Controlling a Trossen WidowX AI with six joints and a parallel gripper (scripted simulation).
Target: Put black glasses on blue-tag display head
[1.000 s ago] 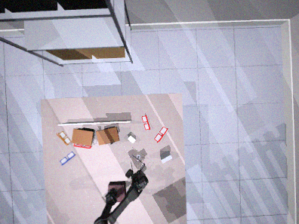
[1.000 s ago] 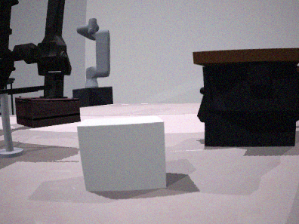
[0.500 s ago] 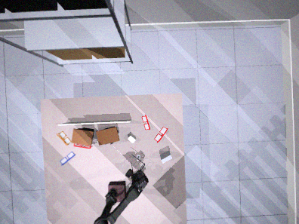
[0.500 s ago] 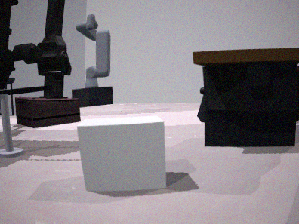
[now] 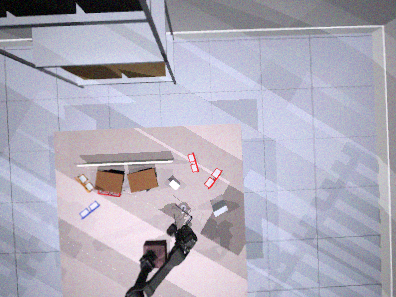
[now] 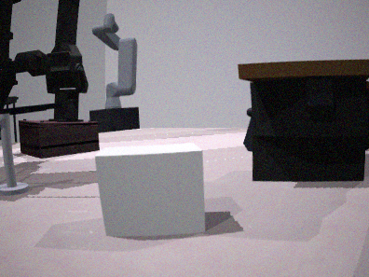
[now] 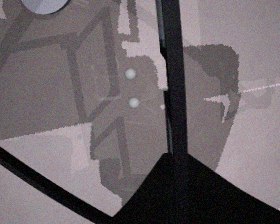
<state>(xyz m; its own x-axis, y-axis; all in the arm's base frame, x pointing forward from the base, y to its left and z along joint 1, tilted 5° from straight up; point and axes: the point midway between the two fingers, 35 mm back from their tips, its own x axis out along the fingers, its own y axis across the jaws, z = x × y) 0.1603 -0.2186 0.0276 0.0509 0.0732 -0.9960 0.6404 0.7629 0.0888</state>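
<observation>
The thin post is 12 cm ahead of my gripper tip, 4 cm below it and 1 cm to the right of it. Round my gripper tip: display head 32 cm ahead, 23 cm to the left, 1 cm below; then grey box 25 cm to the right, 13 cm ahead, 1 cm below; then white box 29 cm ahead, 4 cm to the left, 4 cm below.
</observation>
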